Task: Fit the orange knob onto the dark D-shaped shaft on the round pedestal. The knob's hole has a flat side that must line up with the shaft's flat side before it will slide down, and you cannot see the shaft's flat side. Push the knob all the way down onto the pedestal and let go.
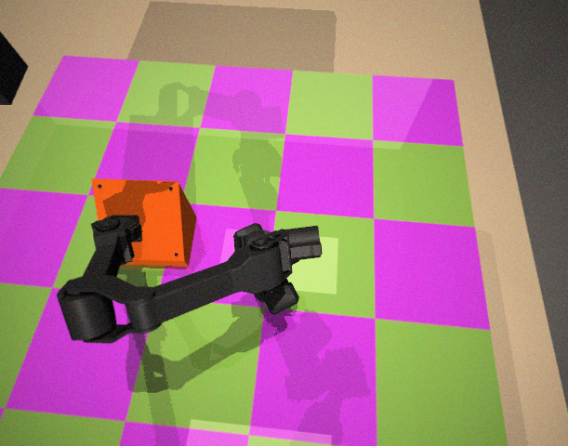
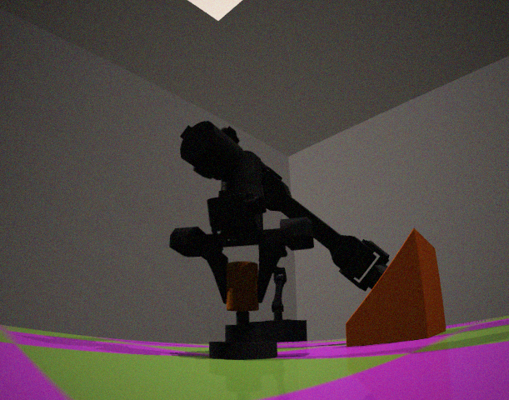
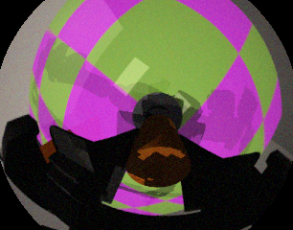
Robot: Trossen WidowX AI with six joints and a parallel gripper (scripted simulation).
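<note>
Right now my gripper tip is 2 cm below the orange knob. The rest, counted from my gripper tip: dark round pedestal (4 cm below).
</note>
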